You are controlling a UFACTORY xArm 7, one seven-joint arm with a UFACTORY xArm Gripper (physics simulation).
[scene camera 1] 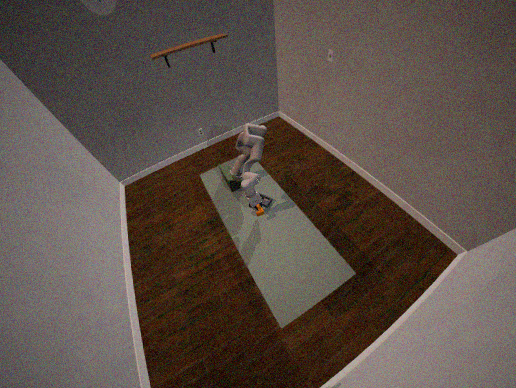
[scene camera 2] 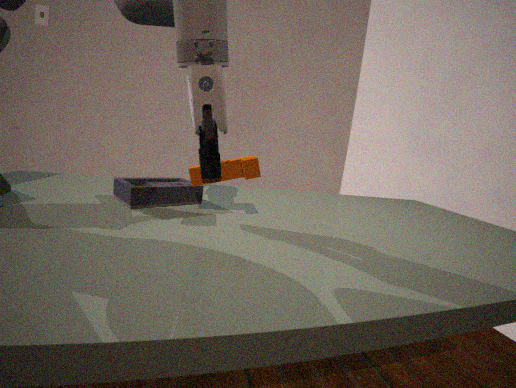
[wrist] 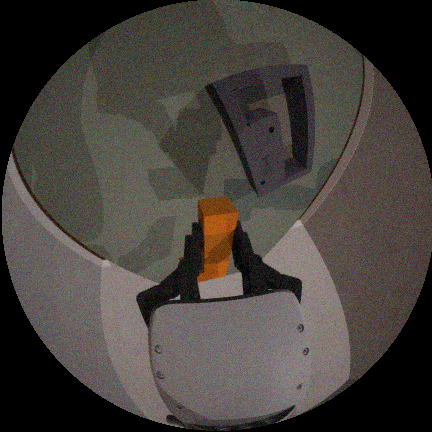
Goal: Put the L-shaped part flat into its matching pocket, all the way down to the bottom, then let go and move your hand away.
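Seen in the pictures: gripper, between the fingertips: (scene camera 1: pixel 259 207) (scene camera 2: pixel 210 174) (wrist: pixel 215 229); arm's base, origin of its link: (scene camera 1: pixel 235 174).
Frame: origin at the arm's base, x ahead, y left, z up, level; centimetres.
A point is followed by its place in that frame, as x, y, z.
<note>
The orange L-shaped part (scene camera 1: pixel 259 211) @[50.2, -5.2, 2.5] (scene camera 2: pixel 232 170) @[48.2, -4.6, 0.0] (wrist: pixel 218 227) @[42.8, -2.2, -0.1] is held above the table, tilted a little in the second scene view, its right end higher. My gripper (scene camera 2: pixel 210 177) @[45.0, -2.4, -1.2] (wrist: pixel 215 229) @[45.0, -2.4, -1.2] is shut on it; the two dark fingers press on its sides, and part of it is hidden behind them. The dark purple-grey block with the pocket (scene camera 1: pixel 268 202) @[43.4, 7.5, -4.4] (scene camera 2: pixel 167 198) @[38.5, 1.5, -6.7] (wrist: pixel 265 160) @[39.6, 4.1, -4.6] lies on the table. In the second scene view it is left of the part and lower. In the wrist view it is ahead and to the right, and its pocket faces up. The part is outside the pocket.
The pale green table (scene camera 1: pixel 300 260) @[95.9, -1.8, -8.2] (scene camera 2: pixel 280 270) @[49.4, -24.0, -8.2] (wrist: pixel 125 165) @[38.7, -10.9, -8.2] carries the block. A dark green box (scene camera 1: pixel 234 185) @[10.7, -7.3, -1.2] stands beside the arm's base in the first scene view. A wooden rail (scene camera 1: pixel 190 46) is fixed on the far wall.
</note>
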